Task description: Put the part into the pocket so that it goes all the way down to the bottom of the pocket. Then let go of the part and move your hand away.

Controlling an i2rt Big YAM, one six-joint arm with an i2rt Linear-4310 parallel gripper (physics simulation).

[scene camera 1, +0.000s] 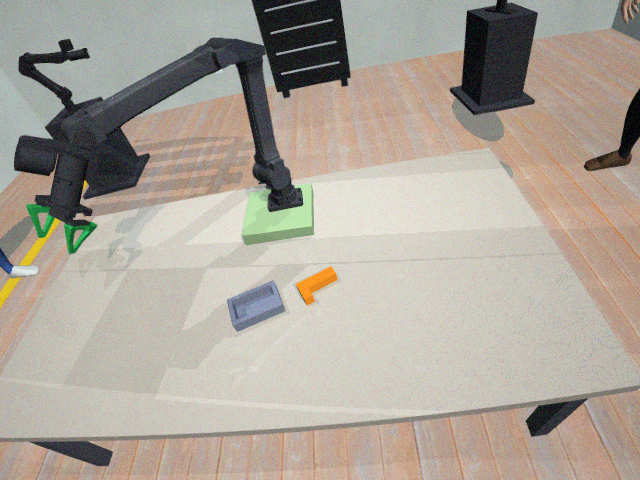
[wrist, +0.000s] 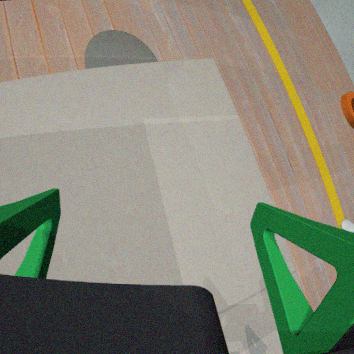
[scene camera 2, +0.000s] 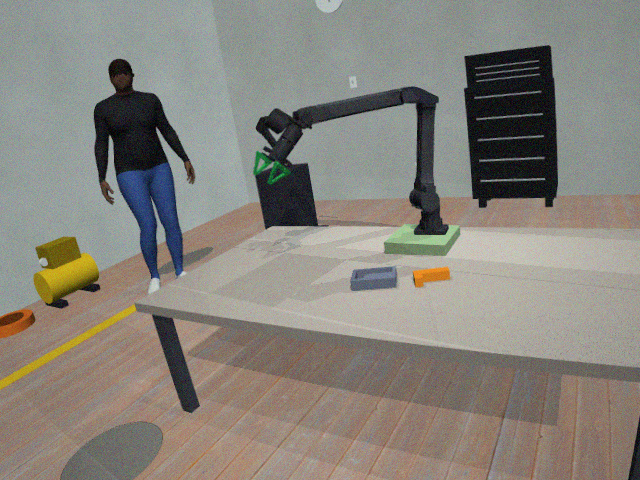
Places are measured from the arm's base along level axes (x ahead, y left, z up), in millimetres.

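Pixels of known places: gripper, fingertip midpoint: (scene camera 1: 56, 245) (wrist: 161, 207) (scene camera 2: 261, 179); arm's base, origin of the base link: (scene camera 1: 285, 201) (scene camera 2: 431, 231).
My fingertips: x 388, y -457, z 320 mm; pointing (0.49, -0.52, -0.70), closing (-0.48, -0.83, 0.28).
Ahead of a thing's pixels: the offset from my fingertips to its top centre. Level surfaces: height alone.
An orange L-shaped part @[19 mm back, 532 mm left, 331 mm down] (scene camera 1: 318, 281) (scene camera 2: 433, 275) lies flat on the table, just right of the pocket block and apart from it. The blue-grey block with the pocket @[7 mm ahead, 352 mm left, 324 mm down] (scene camera 1: 260, 312) (scene camera 2: 374, 282) sits on the table, its opening facing up; no part shows in the pocket. My gripper (scene camera 1: 57, 244) (scene camera 2: 263, 179) (wrist: 161, 207) is open, its green fingers wide apart with nothing between them. It hangs high above the far left end of the table, well to the left of the block and the part. The block and the part do not show in the wrist view.
The arm's base stands on a green slab (scene camera 1: 279, 227) (scene camera 2: 413, 248) on the table @[361 mm down] (scene camera 1: 413, 330) (scene camera 2: 516, 310) (wrist: 200, 85), behind the block and part. Past the table's left end, a dark pedestal (scene camera 2: 289, 201) with another arm stands on the floor, and a person (scene camera 2: 139, 129) stands farther left.
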